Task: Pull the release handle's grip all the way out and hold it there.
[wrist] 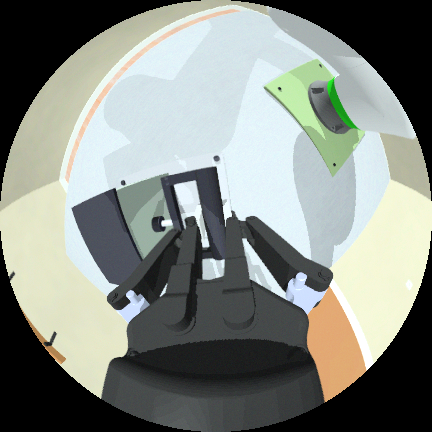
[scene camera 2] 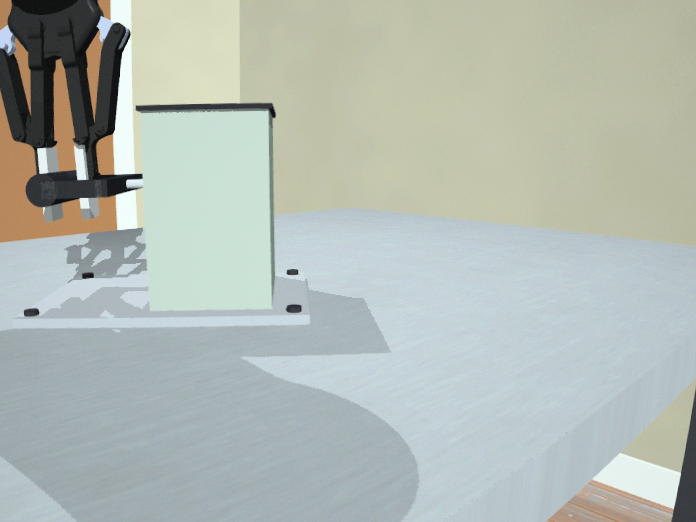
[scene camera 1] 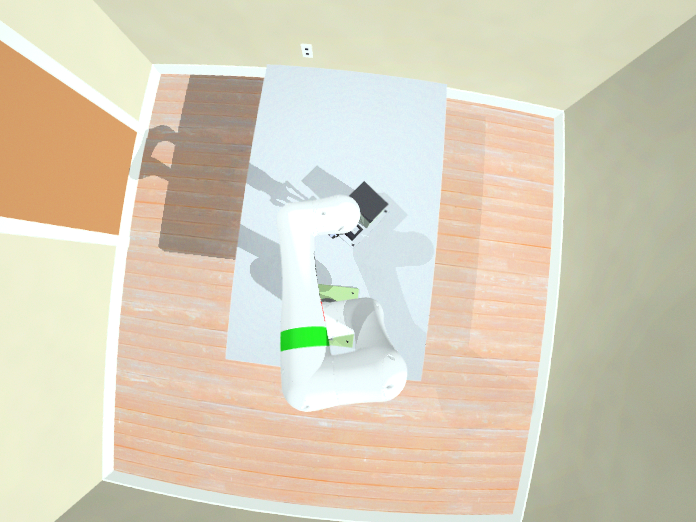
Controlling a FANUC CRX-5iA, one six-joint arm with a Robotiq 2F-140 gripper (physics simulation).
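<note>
The release handle's dark round grip (scene camera 2: 42,189) (wrist: 213,210) is the outer bar of a black frame that stands out from the pale green housing (scene camera 2: 208,207) (wrist: 142,215). A short white rod (scene camera 2: 134,183) shows between the frame and the housing. My gripper (scene camera 2: 70,212) (wrist: 213,209) points down and is shut on the grip, one finger inside the frame's opening and one on the outer side. The fingertips reach below the bar. The contact faces are partly hidden by the bar and fingers. In scene camera 1 my arm (scene camera 1: 300,269) covers much of the gripper.
The housing has a black lid (scene camera 1: 368,202) (wrist: 107,235) and stands on a bolted white base plate (scene camera 2: 224,321). A black knob (wrist: 158,223) sits beside the frame. The grey table (scene camera 2: 505,337) carries the arm's green mounting plate (scene camera 1: 342,292) (wrist: 287,100).
</note>
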